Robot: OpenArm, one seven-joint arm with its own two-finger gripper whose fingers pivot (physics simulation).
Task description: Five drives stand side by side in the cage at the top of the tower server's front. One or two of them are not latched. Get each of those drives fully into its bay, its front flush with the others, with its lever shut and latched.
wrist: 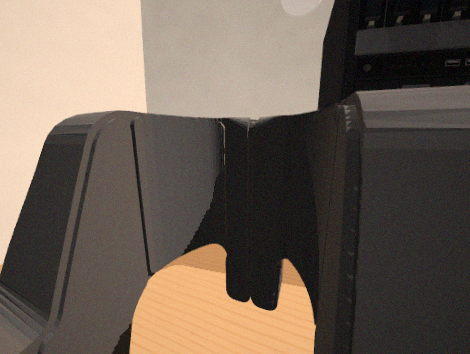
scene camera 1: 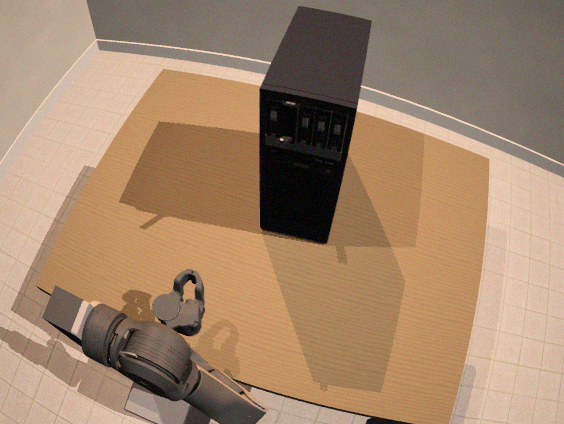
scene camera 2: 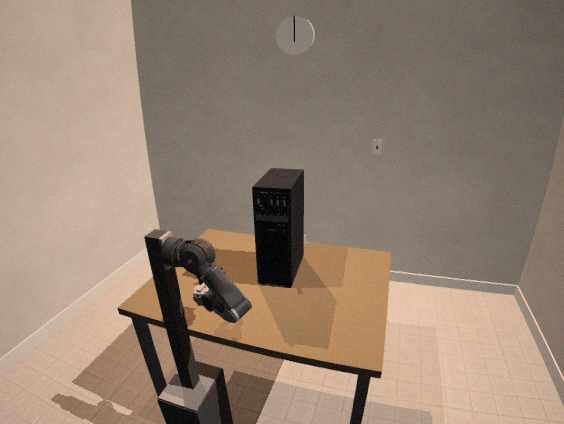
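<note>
The black tower server (scene camera 1: 295, 195) (scene camera 2: 272, 250) (wrist: 335, 65) stands upright at the back of the table. In scene camera 1, four drives, the first (scene camera 1: 273, 115), third (scene camera 1: 305, 121), fourth (scene camera 1: 321, 125) and fifth (scene camera 1: 337, 128) from the left, show similar grey front patches. The second drive (scene camera 1: 290, 103) looks different: a bright piece shows at its top and its lever (scene camera 1: 284, 139) appears to stand out near the cage's lower edge. How far that drive itself sticks out is too dark to tell. My gripper (scene camera 1: 190, 273) (scene camera 2: 201, 289) (wrist: 261, 208) is shut and empty, above the table's front left, well away from the tower.
The wooden table (scene camera 1: 225, 260) (scene camera 2: 360, 320) extends around the tower. My arm (scene camera 1: 155, 352) (scene camera 2: 225, 292) reaches over the table's front left edge from its dark post (scene camera 2: 172, 310). The grey wall (scene camera 1: 450, 60) (scene camera 2: 450, 210) stands behind the tower.
</note>
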